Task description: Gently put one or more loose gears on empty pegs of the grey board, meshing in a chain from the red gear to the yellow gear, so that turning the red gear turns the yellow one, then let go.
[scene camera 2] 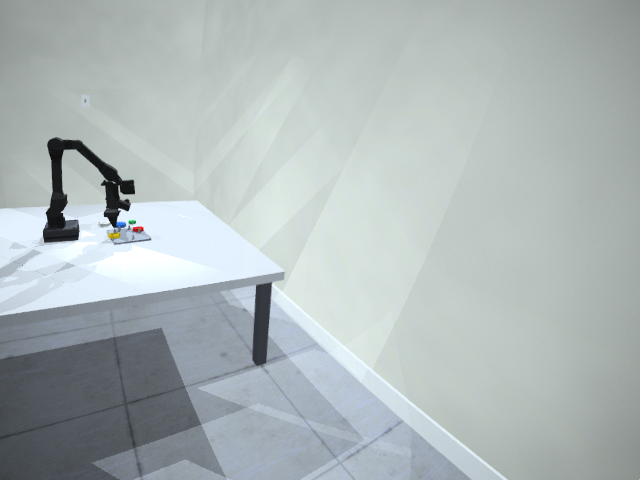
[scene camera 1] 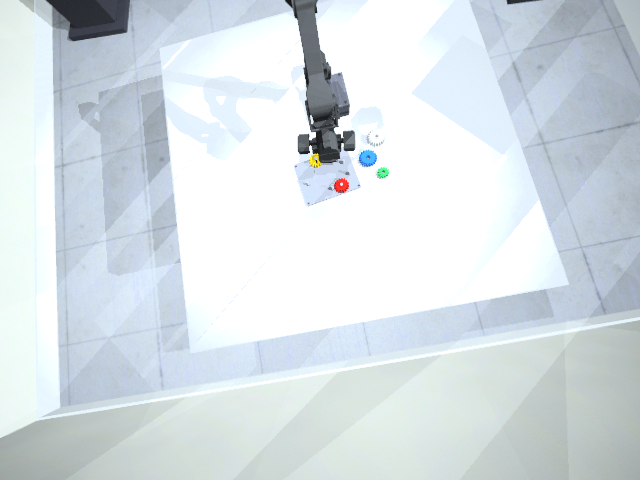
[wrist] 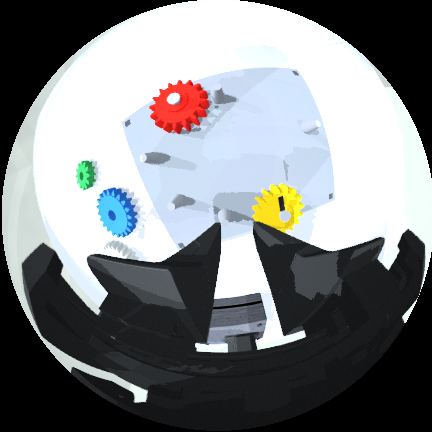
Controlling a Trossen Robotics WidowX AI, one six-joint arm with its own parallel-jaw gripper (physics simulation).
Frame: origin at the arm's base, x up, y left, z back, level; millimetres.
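Seen in the pictures: gripper, between the fingertips: [scene camera 2: 114,226] [wrist: 236,227]; arm's base, origin of its link: [scene camera 2: 56,226] [wrist: 240,337].
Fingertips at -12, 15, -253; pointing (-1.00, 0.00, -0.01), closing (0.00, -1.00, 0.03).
Pixels of each thing's top centre, then the offset from my fingertips to it, as dx, dy, dz. "pt": a spot on its surface instead. Level surfaces: height alone.
- grey board, centre of its top: [wrist: 247,150] [scene camera 1: 325,171] [scene camera 2: 126,229] -13, -11, -56
- red gear, a spot on its surface: [wrist: 179,107] [scene camera 1: 340,182] [scene camera 2: 136,227] pt -19, +39, -99
- yellow gear, centre of its top: [wrist: 282,214] [scene camera 1: 315,158] [scene camera 2: 114,233] -18, -47, +0
- loose blue gear, centre of its top: [wrist: 111,214] [scene camera 1: 368,157] [scene camera 2: 119,223] -27, +146, -8
- green gear, centre of its top: [wrist: 80,175] [scene camera 1: 383,171] [scene camera 2: 132,220] -27, +196, -69
- white gear, centre of its top: [wrist: 115,261] [scene camera 1: 376,136] [scene camera 2: 104,221] -27, +183, +72
- white table, height of its surface: dx -44
The grey board [scene camera 1: 321,195] [scene camera 2: 140,239] [wrist: 240,150] lies on the table. The red gear [scene camera 1: 341,185] [scene camera 2: 138,228] [wrist: 179,107] is on a peg near one edge; the yellow gear [scene camera 1: 314,161] [scene camera 2: 113,235] [wrist: 278,207] is on a peg at the side nearer the arm's base. Several bare pegs stand on the board, one [wrist: 224,216] just beyond the fingertips. The loose blue gear [scene camera 1: 368,158] [scene camera 2: 120,224] [wrist: 116,212], green gear [scene camera 1: 382,172] [scene camera 2: 132,222] [wrist: 86,175] and white gear [scene camera 1: 375,137] [scene camera 2: 104,223] [wrist: 119,248] lie beside the board. My gripper [wrist: 236,227] is partly open and empty, low near the yellow gear.
The arm's base [scene camera 1: 339,94] [scene camera 2: 61,230] [wrist: 238,317] stands on the white table [scene camera 1: 361,258] [scene camera 2: 206,258] behind the board. The right fingertip appears close to the yellow gear in the wrist view; whether they touch is not clear.
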